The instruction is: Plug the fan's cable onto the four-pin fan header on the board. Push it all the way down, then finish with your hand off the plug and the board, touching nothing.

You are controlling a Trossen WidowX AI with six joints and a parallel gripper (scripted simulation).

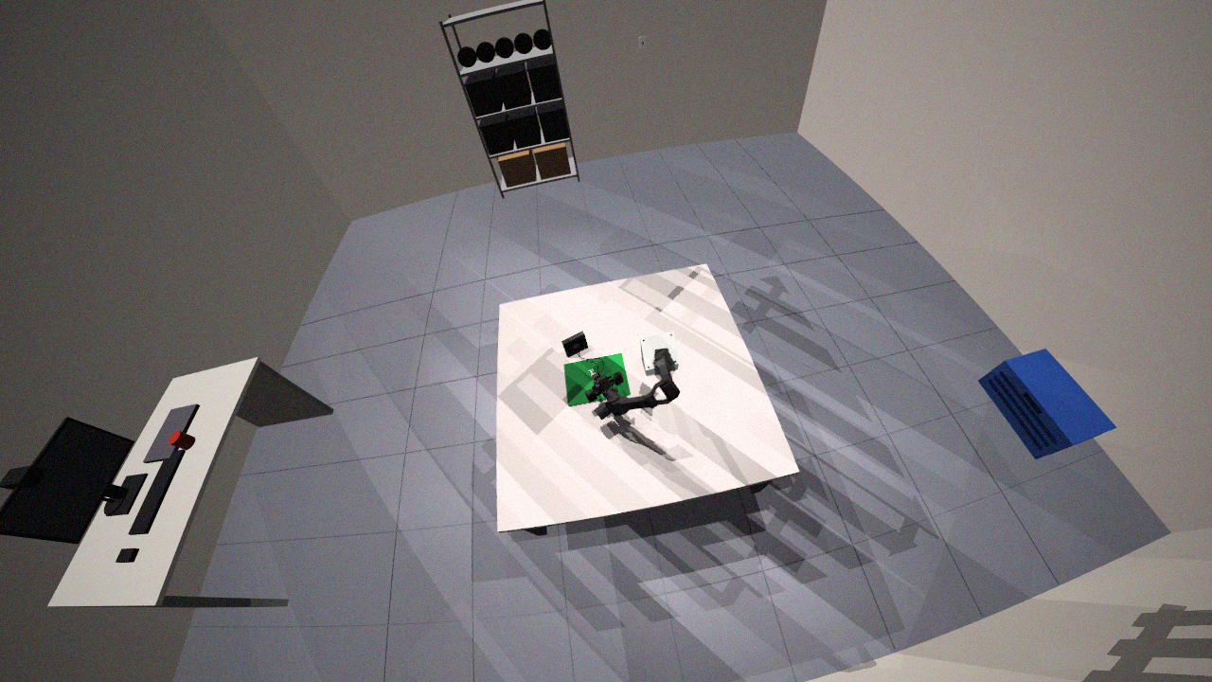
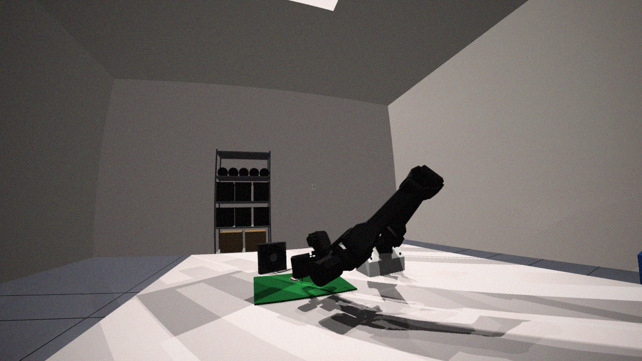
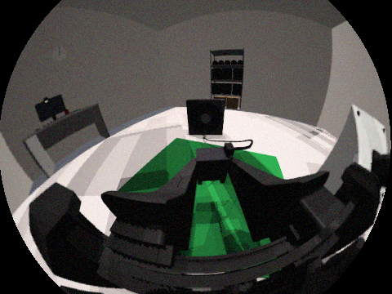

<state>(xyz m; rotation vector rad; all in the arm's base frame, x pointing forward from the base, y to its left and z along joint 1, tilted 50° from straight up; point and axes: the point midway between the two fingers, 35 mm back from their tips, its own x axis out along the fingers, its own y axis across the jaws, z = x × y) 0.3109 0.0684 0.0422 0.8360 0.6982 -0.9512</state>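
The dark plug is 1 cm below my gripper tip. Also, from my gripper tip: pale four-pin header 8 cm below, 7 cm to the right, 2 cm ahead; green board 10 cm below, 3 cm to the right, 1 cm ahead; black fan 21 cm to the right, 8 cm ahead, 2 cm below.
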